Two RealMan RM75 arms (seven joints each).
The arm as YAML. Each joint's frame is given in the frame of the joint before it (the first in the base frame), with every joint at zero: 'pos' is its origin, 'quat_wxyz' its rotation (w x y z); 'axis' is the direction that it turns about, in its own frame. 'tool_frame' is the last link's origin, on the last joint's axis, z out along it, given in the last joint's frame.
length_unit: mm
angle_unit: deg
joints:
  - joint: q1
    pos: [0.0, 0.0, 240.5]
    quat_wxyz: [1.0, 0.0, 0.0, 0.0]
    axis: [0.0, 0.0, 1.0]
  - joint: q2
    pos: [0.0, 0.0, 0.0]
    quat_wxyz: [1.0, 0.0, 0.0, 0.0]
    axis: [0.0, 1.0, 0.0]
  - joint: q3
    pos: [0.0, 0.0, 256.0]
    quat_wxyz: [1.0, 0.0, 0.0, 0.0]
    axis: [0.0, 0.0, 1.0]
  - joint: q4
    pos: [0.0, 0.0, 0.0]
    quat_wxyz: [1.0, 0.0, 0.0, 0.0]
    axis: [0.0, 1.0, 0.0]
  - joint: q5
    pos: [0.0, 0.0, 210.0]
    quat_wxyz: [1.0, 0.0, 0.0, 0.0]
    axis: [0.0, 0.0, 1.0]
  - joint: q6
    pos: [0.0, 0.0, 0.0]
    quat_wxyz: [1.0, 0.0, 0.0, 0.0]
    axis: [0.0, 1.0, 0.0]
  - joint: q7
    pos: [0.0, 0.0, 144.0]
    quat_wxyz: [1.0, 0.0, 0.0, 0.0]
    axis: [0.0, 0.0, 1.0]
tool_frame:
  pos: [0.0, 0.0, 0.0]
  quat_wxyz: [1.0, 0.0, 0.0, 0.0]
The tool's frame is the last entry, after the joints.
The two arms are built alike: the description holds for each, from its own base.
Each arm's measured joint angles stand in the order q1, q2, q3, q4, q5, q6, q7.
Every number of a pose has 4 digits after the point.
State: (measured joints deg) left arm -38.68 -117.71 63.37 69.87 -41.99 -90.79 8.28; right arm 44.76 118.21 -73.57 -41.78 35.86 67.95 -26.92
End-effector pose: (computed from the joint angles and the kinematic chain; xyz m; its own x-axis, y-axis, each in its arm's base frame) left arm -0.1749 0.3768 0.0281 0.2704 0.9480 0.1678 0.9456 -0.2288 -0.2313; right arm 0.2324 0.3904 -0.0500 0.4789 -0.8774 0.0298 -0.7888 -0.4450 -0.4241
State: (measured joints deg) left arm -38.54 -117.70 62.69 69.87 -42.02 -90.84 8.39; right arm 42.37 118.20 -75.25 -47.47 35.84 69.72 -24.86
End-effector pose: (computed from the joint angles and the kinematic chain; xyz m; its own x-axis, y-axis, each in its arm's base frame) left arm -0.1764 0.3770 0.0301 0.2635 0.9484 0.1762 0.9484 -0.2213 -0.2269; right arm 0.2272 0.3883 -0.0427 0.4893 -0.8720 0.0141 -0.7834 -0.4465 -0.4323
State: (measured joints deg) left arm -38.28 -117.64 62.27 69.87 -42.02 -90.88 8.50; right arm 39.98 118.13 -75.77 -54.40 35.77 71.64 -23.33
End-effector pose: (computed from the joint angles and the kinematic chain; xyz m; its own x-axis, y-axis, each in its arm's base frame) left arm -0.1788 0.3767 0.0316 0.2571 0.9492 0.1814 0.9504 -0.2143 -0.2253; right arm 0.2174 0.3889 -0.0301 0.5140 -0.8575 -0.0218 -0.7750 -0.4533 -0.4404
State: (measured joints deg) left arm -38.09 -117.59 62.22 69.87 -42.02 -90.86 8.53; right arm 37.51 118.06 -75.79 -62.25 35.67 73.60 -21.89
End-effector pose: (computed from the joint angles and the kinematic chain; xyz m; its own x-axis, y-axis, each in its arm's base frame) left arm -0.1802 0.3763 0.0321 0.2541 0.9498 0.1826 0.9510 -0.2110 -0.2259; right arm 0.2047 0.3893 -0.0137 0.5459 -0.8350 -0.0698 -0.7634 -0.4613 -0.4520
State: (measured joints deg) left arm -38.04 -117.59 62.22 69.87 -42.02 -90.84 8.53; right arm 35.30 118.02 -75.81 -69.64 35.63 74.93 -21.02
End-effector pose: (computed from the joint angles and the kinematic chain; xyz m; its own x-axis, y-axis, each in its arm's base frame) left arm -0.1805 0.3762 0.0321 0.2534 0.9499 0.1830 0.9512 -0.2102 -0.2259; right arm 0.1914 0.3887 0.0024 0.5854 -0.8023 -0.1165 -0.7448 -0.4755 -0.4681
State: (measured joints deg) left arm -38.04 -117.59 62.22 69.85 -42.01 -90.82 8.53; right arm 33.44 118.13 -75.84 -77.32 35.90 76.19 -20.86
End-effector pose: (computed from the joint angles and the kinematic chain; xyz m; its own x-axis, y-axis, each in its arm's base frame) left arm -0.1806 0.3762 0.0321 0.2531 0.9499 0.1831 0.9512 -0.2099 -0.2261; right arm 0.1733 0.3866 0.0184 0.6397 -0.7518 -0.1599 -0.7146 -0.5052 -0.4838
